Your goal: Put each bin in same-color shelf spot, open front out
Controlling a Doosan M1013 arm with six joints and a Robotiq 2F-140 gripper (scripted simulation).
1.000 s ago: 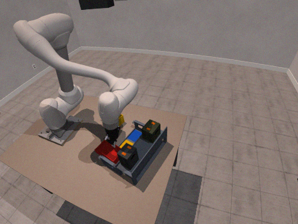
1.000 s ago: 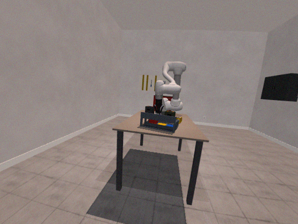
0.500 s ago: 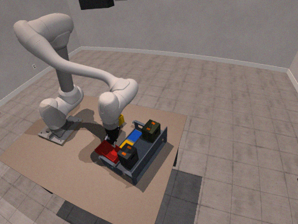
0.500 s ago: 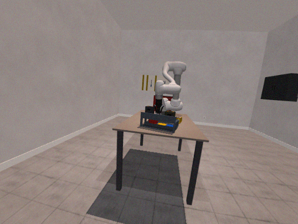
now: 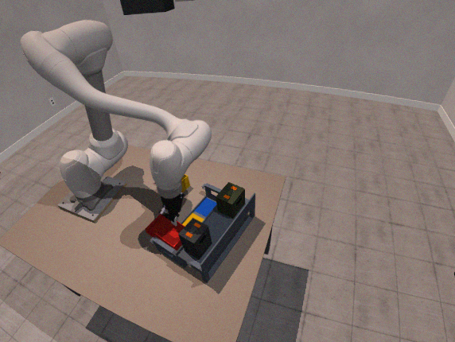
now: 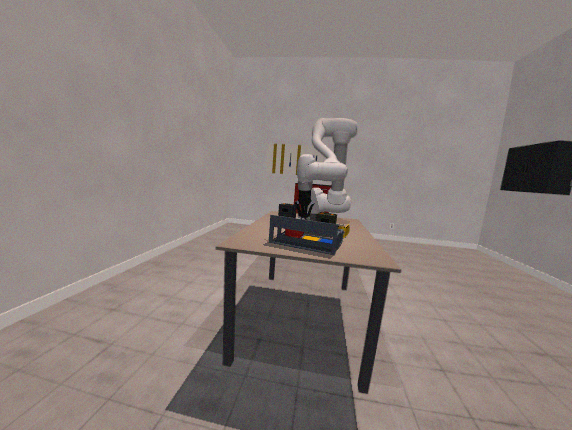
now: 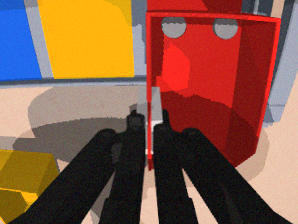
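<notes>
My gripper is now 5 cm to the left of the red bin, 4 cm above it and 2 cm past it. From my hand the other things lie so: yellow bin 25 cm to the left, 18 cm behind, 6 cm below; grey shelf 19 cm ahead, 3 cm to the left.
</notes>
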